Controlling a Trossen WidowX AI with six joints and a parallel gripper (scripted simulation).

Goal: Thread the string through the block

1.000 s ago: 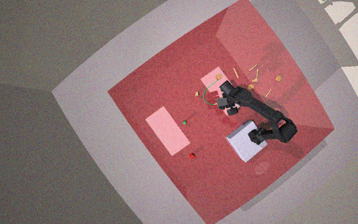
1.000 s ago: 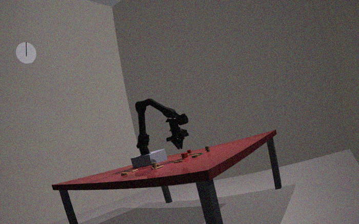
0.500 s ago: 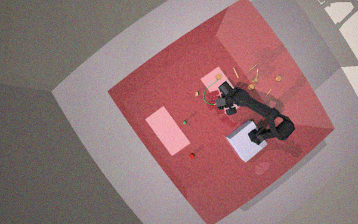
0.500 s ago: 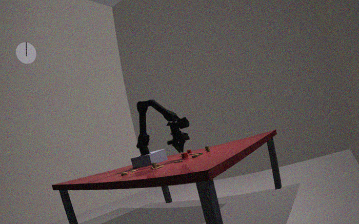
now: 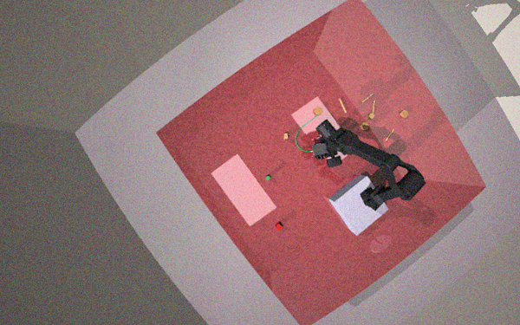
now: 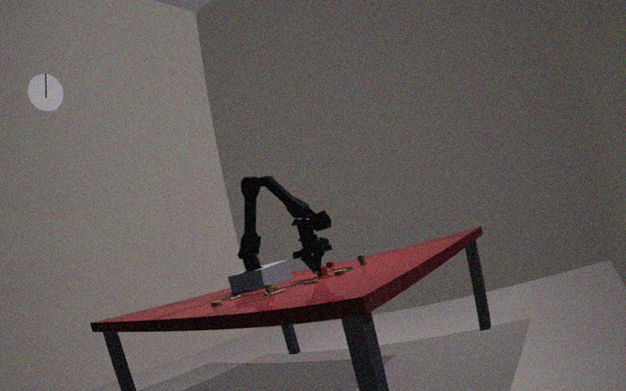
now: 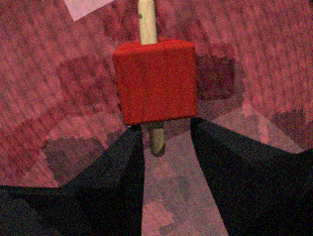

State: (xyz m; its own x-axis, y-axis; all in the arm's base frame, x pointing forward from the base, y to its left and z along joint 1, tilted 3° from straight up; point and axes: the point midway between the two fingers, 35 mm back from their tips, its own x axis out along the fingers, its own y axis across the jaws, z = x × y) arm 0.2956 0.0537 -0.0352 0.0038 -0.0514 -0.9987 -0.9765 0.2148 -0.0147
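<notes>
Right now my gripper tip is 4 cm to the right of the thin wooden stick. From my gripper tip the other things lie so: tan cube 13 cm to the left, 13 cm ahead; small red piece 37 cm to the left, 23 cm behind; round wooden button 16 cm ahead, 7 cm to the right, 1 cm below.
</notes>
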